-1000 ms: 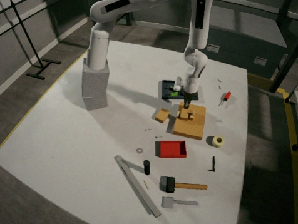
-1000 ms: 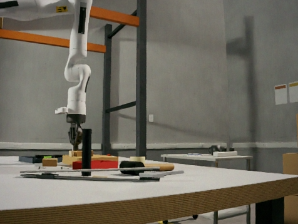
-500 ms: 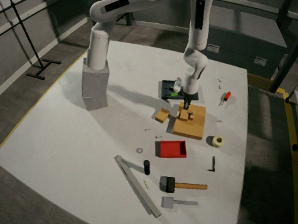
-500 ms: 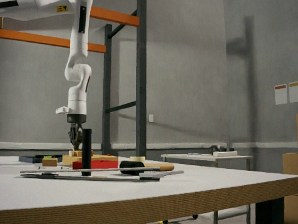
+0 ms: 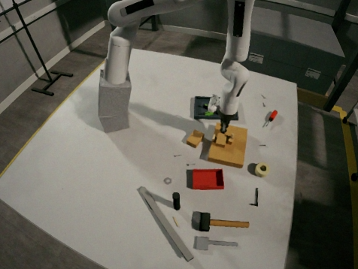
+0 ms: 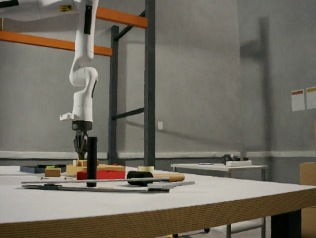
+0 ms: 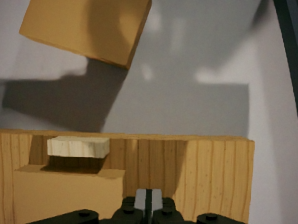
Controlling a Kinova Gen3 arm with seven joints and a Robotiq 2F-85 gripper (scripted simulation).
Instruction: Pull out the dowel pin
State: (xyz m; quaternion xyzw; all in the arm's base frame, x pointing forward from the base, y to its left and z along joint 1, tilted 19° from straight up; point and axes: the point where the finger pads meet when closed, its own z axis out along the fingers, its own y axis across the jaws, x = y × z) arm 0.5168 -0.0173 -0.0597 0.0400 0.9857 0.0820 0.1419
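Now: hand 40 mm short of the dowel pin and 30 mm to the left of it. Round my hand: pale wooden block 40 mm ahead, 30 mm to the right, 10 mm below; then wooden bench board 30 mm ahead, 40 mm to the right, 30 mm below; then tan wooden block 120 mm behind, 40 mm to the right, 40 mm below.
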